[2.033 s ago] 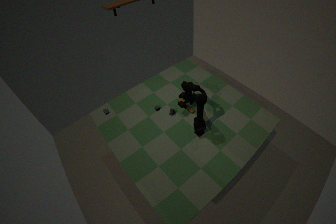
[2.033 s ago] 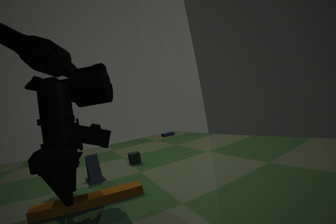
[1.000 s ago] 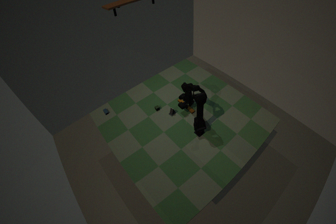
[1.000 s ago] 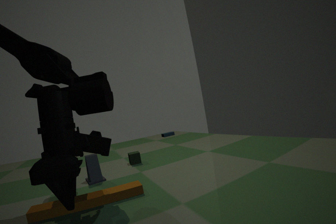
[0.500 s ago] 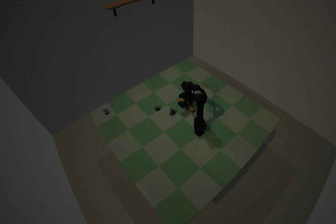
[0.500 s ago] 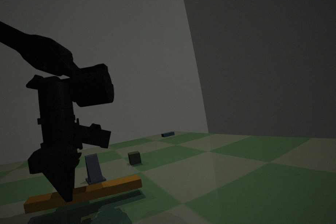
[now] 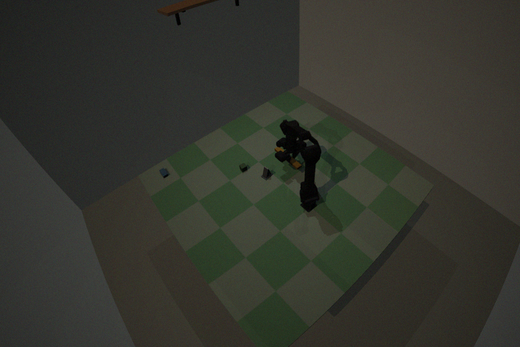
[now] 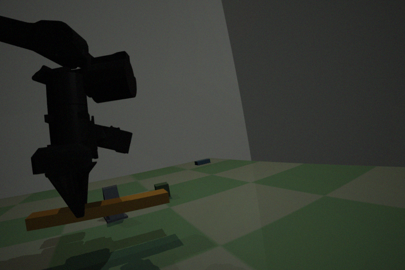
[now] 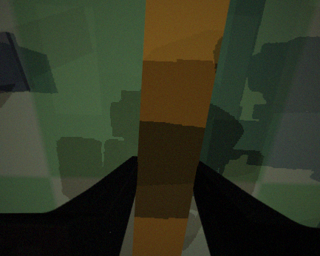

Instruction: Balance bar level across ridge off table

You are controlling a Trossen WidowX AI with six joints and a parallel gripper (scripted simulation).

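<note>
Right now the orange bar is 30 mm ahead of my gripper tip. The rest, counted from my gripper tip: dark green cube 220 mm to the left, 180 mm ahead, 40 mm below; then small blue block 610 mm to the left, 480 mm ahead, 50 mm below.
</note>
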